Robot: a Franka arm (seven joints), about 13 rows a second.
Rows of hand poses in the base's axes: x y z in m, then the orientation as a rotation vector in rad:
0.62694, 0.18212, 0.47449, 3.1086, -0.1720, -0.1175
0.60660, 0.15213, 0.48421, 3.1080, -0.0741, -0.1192
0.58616, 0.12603, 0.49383, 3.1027, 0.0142, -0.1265
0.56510, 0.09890, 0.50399, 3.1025, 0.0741, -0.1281
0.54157, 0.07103, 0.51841, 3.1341, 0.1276, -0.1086
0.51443, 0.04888, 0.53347, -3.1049, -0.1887, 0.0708
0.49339, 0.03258, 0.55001, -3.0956, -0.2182, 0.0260
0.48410, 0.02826, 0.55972, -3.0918, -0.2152, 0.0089
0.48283, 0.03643, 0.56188, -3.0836, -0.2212, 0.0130
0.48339, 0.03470, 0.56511, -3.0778, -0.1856, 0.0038
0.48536, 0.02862, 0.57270, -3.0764, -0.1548, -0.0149
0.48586, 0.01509, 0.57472, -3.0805, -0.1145, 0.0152
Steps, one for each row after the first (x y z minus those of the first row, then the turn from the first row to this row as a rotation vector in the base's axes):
-0.02034, -0.02999, 0.00972, -0.0019, 0.0022, 0.0629
-0.04078, -0.05609, 0.01934, -0.0054, 0.0081, 0.1198
-0.06184, -0.08322, 0.02950, -0.0031, 0.0096, 0.1583
-0.08537, -0.11109, 0.04392, 0.0299, -0.0051, 0.1909
-0.11251, -0.13324, 0.05898, 0.0633, -0.0300, 0.2300
-0.13355, -0.14954, 0.07552, 0.0705, -0.0590, 0.2495
-0.14284, -0.15386, 0.08523, 0.0739, -0.0702, 0.2477
-0.14411, -0.14569, 0.08739, 0.0820, -0.0679, 0.2516
-0.14355, -0.14742, 0.09062, 0.0889, -0.0746, 0.2286
-0.14158, -0.15350, 0.09821, 0.0906, -0.0872, 0.2088
-0.14108, -0.16703, 0.10023, 0.0883, -0.0679, 0.1824

